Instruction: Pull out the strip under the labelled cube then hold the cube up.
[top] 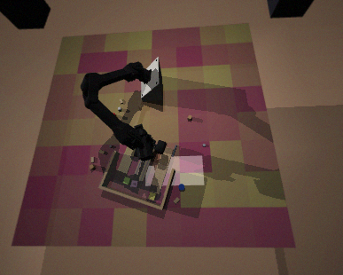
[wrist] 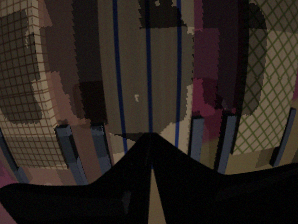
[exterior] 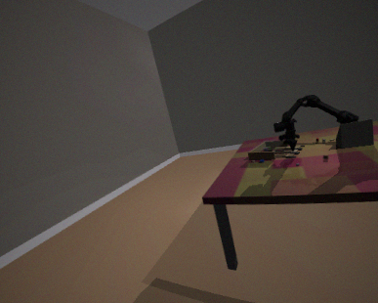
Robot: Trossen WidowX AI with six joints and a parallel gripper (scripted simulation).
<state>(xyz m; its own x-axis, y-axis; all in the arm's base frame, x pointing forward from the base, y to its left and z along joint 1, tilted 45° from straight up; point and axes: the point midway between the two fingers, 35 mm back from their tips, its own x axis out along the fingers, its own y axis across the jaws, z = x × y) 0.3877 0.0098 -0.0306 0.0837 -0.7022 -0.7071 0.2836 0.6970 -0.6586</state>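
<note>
My gripper tip is now 9 cm short of the strip and 3 cm to the left of it.
</note>
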